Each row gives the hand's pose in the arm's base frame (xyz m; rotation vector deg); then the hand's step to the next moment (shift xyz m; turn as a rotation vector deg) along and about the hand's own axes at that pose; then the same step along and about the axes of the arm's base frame.
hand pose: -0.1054 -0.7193 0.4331 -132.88 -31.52 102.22
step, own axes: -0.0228 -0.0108 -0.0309 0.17 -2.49 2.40
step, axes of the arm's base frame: 0.0226 0.0040 0.0326 -2.73 2.13 0.06
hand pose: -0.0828 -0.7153 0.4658 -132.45 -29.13 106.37
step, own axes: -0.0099 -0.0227 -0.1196 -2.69 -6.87 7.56
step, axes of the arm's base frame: 0.1098 0.0304 0.0440 -9.02 4.70 2.85
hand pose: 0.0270 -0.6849 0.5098 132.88 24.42 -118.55
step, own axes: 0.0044 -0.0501 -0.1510 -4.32 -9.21 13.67
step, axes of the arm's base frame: 0.1374 0.0767 0.0241 -15.60 5.52 4.06
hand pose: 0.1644 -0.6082 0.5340 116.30 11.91 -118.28
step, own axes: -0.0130 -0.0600 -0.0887 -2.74 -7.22 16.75
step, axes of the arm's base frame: 0.0695 0.0822 0.0068 -18.05 2.68 2.69
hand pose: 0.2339 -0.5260 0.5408 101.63 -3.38 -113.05
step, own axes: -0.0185 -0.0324 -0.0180 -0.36 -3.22 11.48
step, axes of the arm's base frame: 0.0074 0.0406 0.0031 -11.88 -0.26 1.03
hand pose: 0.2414 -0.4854 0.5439 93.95 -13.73 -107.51
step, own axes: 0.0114 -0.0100 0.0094 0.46 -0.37 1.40
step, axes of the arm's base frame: -0.0125 -0.0010 -0.0127 -1.46 -0.33 -0.28
